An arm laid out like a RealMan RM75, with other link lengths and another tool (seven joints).
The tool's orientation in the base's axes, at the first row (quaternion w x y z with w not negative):
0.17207, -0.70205, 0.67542, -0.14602
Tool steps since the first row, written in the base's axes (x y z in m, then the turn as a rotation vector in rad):
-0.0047, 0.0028, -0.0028, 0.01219, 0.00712, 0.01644
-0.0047, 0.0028, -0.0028, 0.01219, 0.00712, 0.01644
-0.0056, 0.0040, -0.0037, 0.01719, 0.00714, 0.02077
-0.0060, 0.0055, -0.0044, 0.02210, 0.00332, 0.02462
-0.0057, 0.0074, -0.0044, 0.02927, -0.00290, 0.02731
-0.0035, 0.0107, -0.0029, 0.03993, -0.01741, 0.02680
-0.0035, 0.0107, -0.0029, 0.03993, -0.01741, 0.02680
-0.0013, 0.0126, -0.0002, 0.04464, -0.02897, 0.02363
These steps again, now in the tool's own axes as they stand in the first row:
-0.0029, 0.0054, 0.0006, -0.00701, -0.01836, -0.00912
-0.0029, 0.0054, 0.0006, -0.00701, -0.01836, -0.00912
-0.0041, 0.0065, 0.0011, -0.00693, -0.02476, -0.01082
-0.0056, 0.0072, 0.0016, -0.00300, -0.03075, -0.01230
-0.0075, 0.0068, 0.0018, 0.00346, -0.03819, -0.01185
-0.0108, 0.0041, 0.0015, 0.01845, -0.04713, -0.00737
-0.0108, 0.0041, 0.0015, 0.01845, -0.04713, -0.00737
-0.0126, 0.0009, 0.0002, 0.03029, -0.04964, -0.00298

